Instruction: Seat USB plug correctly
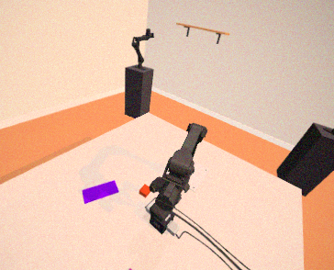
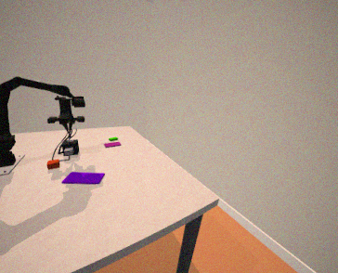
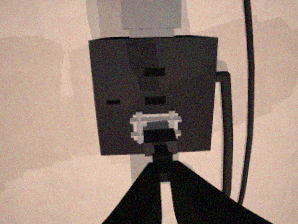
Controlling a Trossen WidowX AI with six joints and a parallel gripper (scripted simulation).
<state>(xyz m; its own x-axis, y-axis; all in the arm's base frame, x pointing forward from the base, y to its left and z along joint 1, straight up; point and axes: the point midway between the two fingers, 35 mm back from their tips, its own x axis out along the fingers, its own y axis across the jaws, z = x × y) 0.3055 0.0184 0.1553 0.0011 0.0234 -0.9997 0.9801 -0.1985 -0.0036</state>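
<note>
Now: the dark USB plug 20 mm below my gripper tip. Also, from my gripper tip: magenta piece: 260 mm ahead, 10 mm to the right, 120 mm below; then small orange block: 100 mm behind, 160 mm to the right, 110 mm below; then pale-rimmed socket: 60 mm below.
</note>
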